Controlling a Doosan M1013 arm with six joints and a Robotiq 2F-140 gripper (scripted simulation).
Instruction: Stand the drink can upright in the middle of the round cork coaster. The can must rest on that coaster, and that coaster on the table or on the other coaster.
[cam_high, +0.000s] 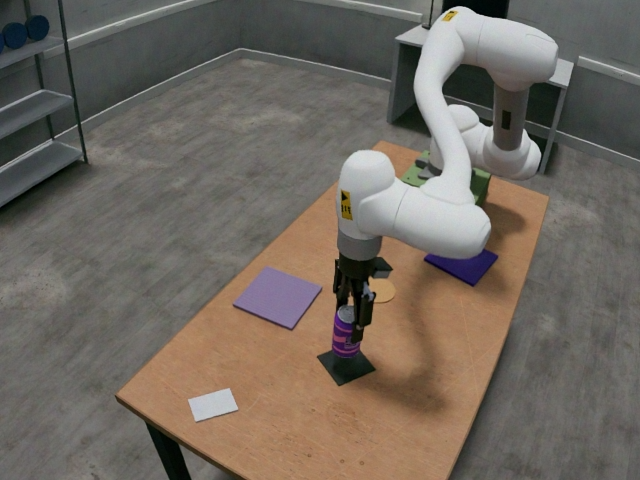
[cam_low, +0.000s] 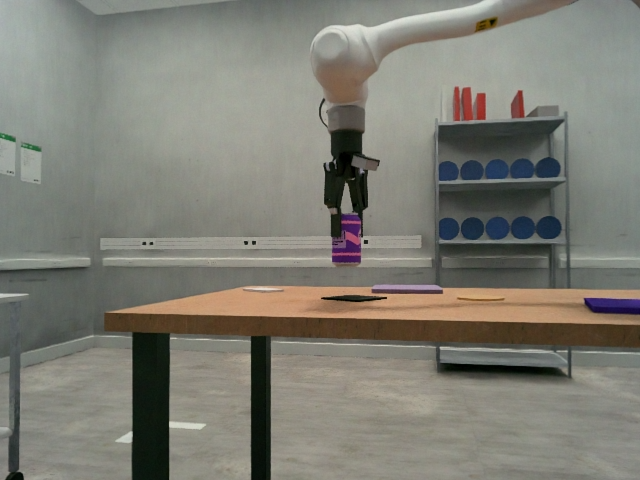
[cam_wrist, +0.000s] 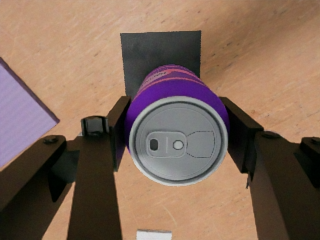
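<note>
Right now my hand is 30 cm past the round cork coaster, 17 cm above it and 6 cm to the left of it. Also, from my hand: purple drink can 3 cm below; then light purple square mat 28 cm to the right, 17 cm below, 12 cm behind; then black square coaster 17 cm below, 2 cm behind.
</note>
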